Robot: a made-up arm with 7 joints. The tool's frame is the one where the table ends. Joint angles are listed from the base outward.
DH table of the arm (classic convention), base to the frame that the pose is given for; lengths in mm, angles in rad. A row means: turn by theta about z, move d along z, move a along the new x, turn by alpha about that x. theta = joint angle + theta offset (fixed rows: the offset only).
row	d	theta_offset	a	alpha
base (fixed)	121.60	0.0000	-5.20	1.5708
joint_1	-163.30	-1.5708	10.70	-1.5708
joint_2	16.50	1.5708	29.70	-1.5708
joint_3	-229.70	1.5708	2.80	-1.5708
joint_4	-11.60	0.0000	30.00	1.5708
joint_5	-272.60	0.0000	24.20	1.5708
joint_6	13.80	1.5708	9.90	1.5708
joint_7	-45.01	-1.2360	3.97	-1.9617
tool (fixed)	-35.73	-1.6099	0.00	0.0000
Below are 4 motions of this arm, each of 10 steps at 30 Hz.
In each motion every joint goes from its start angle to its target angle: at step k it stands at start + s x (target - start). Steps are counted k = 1, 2, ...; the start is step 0. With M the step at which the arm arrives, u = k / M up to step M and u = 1 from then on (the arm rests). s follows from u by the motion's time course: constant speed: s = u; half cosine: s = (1 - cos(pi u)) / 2; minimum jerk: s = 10 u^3 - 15 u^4 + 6 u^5.
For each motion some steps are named. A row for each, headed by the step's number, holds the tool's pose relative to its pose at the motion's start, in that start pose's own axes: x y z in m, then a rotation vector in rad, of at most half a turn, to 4 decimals.
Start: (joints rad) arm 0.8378 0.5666 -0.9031 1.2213 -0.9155 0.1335 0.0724
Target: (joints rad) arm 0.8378 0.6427 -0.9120 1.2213 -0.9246 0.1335 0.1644
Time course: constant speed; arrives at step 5
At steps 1, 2, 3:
1: 0.0053 0.0030 -0.0002 0.0210 -0.0120 -0.0169
2: 0.0106 0.0060 -0.0004 0.0420 -0.0240 -0.0336
3: 0.0160 0.0090 -0.0005 0.0633 -0.0362 -0.0500

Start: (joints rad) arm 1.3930 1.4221 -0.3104 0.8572 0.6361 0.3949 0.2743
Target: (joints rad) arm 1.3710 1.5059 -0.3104 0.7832 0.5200 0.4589 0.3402
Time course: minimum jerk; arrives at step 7
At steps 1, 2, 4, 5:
1: 0.0005 -0.0007 0.0005 -0.0021 -0.0044 -0.0001
2: 0.0034 -0.0045 0.0031 -0.0133 -0.0271 -0.0007
4: 0.0148 -0.0193 0.0143 -0.0574 -0.1187 0.0008
5: 0.0200 -0.0260 0.0200 -0.0773 -0.1605 0.0034

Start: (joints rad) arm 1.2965 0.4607 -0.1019 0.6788 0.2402 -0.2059 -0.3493
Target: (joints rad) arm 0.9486 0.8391 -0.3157 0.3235 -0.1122 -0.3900 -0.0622
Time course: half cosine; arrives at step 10
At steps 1, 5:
1: 0.0055 -0.0033 0.0009 -0.0017 -0.0119 -0.0225
5: 0.1022 -0.0781 0.0384 0.0085 -0.2803 -0.4549

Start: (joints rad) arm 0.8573 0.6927 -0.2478 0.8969 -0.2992 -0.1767 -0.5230
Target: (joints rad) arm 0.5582 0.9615 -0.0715 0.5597 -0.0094 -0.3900 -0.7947
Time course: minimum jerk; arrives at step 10
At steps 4, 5, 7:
4: 0.0730 -0.0168 0.0105 -0.0692 -0.1382 0.0375
5: 0.1120 -0.0309 0.0211 -0.1234 -0.2139 0.0547
7: 0.1759 -0.0645 0.0478 -0.2498 -0.3422 0.0765

